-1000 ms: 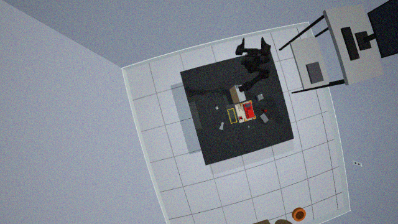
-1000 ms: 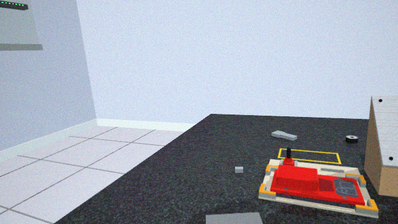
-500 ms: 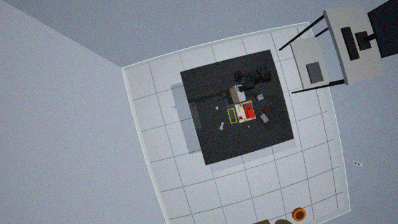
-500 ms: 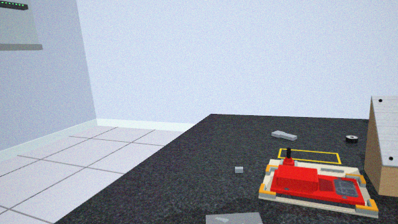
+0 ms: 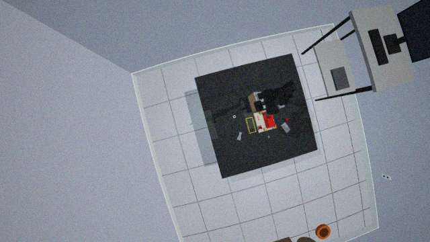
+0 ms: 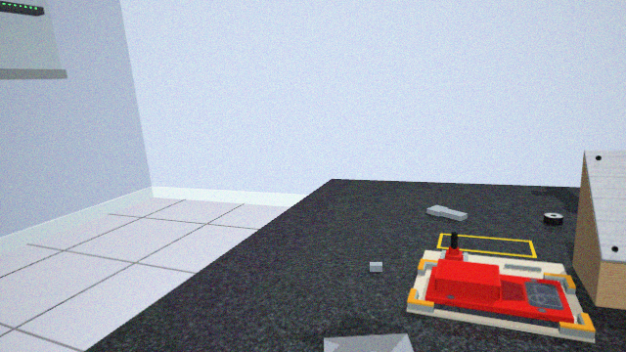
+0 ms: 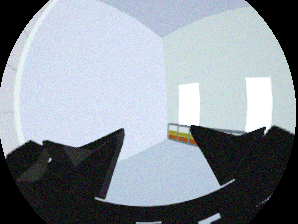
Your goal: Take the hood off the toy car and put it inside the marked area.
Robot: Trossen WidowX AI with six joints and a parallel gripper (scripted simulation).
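The hood is 750 mm below my gripper tip, 350 mm to the left of it and 230 mm ahead of it. Also, from my gripper tip: black ring 780 mm below, 40 mm to the right, 10 mm ahead.
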